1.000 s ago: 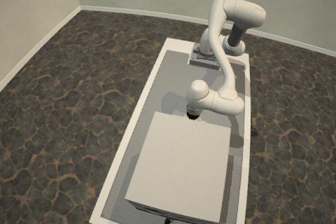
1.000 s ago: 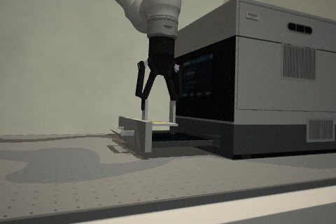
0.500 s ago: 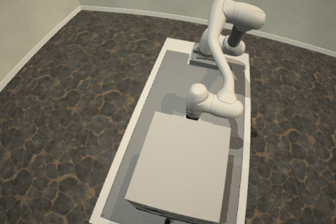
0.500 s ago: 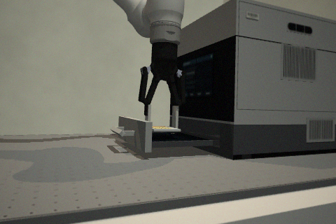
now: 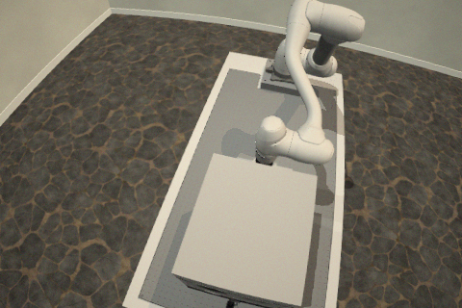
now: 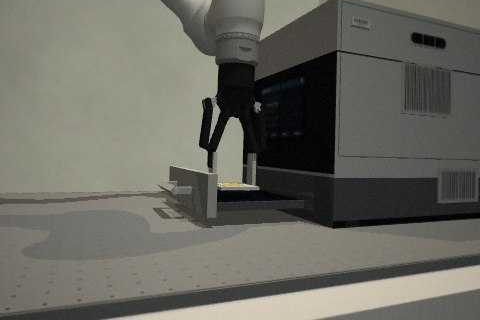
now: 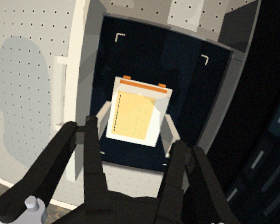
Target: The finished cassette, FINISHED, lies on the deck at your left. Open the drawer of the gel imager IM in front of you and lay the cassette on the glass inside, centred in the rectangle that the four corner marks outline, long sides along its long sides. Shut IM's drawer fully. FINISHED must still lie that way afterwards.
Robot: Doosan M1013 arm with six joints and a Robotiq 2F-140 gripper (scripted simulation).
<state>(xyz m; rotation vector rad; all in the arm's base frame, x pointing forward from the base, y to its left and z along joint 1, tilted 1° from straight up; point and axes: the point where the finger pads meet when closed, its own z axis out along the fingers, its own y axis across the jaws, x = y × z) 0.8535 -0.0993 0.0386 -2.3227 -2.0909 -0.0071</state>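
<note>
Now: hand 10 mm to the right of the cassette FINISHED and 30 mm above it.
</note>
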